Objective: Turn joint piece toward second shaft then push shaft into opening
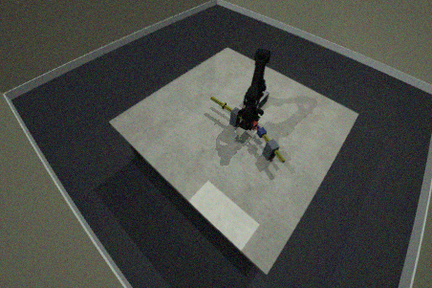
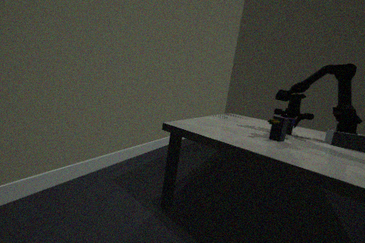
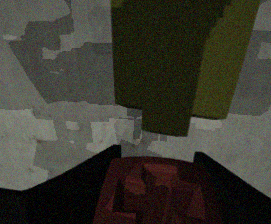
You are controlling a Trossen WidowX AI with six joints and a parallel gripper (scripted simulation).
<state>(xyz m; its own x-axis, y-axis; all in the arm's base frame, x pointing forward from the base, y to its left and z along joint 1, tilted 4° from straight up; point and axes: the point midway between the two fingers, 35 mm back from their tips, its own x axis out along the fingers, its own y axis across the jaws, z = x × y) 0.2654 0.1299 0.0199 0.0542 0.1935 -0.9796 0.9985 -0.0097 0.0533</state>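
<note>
Now: gripper tip 40 mm below the dark red square joint piece and 10 mm to the right of it.
</note>
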